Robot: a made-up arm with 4 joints.
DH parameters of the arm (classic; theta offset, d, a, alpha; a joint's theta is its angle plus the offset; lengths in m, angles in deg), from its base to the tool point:
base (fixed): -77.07 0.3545 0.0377 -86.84
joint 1: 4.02 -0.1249 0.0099 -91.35
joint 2: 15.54 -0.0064 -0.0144 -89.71
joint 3: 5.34 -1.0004 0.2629 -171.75
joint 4: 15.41 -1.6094 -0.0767 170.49
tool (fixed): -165.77 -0.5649 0 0
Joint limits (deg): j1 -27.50..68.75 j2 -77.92..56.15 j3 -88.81..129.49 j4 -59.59..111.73
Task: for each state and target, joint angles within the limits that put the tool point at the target. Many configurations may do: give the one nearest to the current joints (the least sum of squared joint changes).
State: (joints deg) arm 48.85 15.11 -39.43 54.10
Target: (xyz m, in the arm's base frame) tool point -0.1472 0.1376 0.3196
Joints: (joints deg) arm 58.30 24.54 -64.04 34.58
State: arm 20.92 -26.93 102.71 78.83
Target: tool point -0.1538 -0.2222 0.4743
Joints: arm 46.76 -43.81 115.91 81.17
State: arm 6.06 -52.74 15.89 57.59
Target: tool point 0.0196 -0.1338 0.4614
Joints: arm -26.42 -77.92 37.63 73.76
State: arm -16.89 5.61 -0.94 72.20
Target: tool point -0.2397 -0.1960 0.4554
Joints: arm -27.50 16.91 23.25 96.24
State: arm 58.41 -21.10 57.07 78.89
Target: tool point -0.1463 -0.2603 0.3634
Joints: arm 45.53 -1.81 63.86 81.29
